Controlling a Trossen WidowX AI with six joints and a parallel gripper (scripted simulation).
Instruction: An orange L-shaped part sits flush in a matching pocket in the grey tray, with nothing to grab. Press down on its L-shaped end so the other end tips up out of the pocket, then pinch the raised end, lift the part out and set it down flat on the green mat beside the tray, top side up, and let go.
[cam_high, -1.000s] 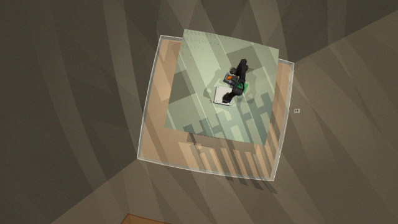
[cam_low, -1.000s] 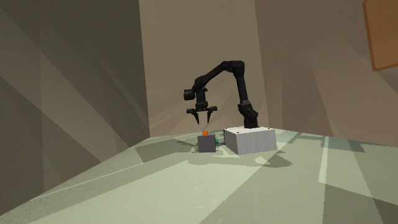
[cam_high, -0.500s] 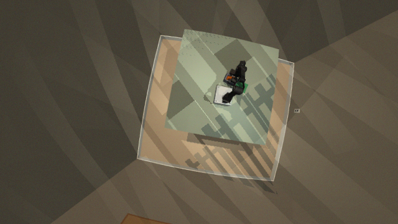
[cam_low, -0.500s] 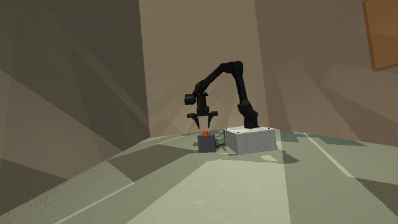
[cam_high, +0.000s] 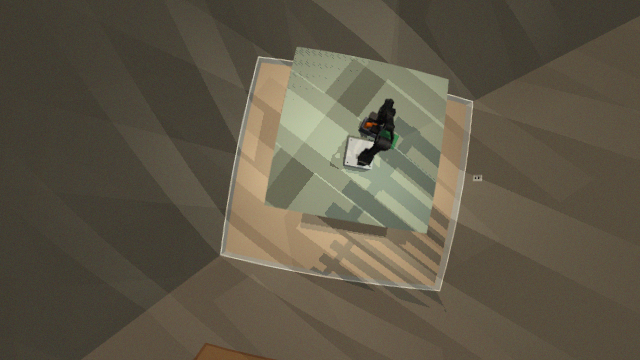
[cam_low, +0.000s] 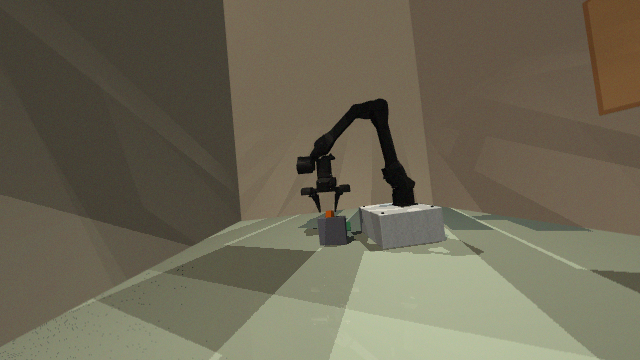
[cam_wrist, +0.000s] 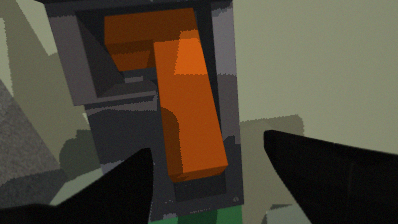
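Right now my gripper tip is 5 cm above the orange L-shaped part, 4 cm to the right of it and 1 cm past it.
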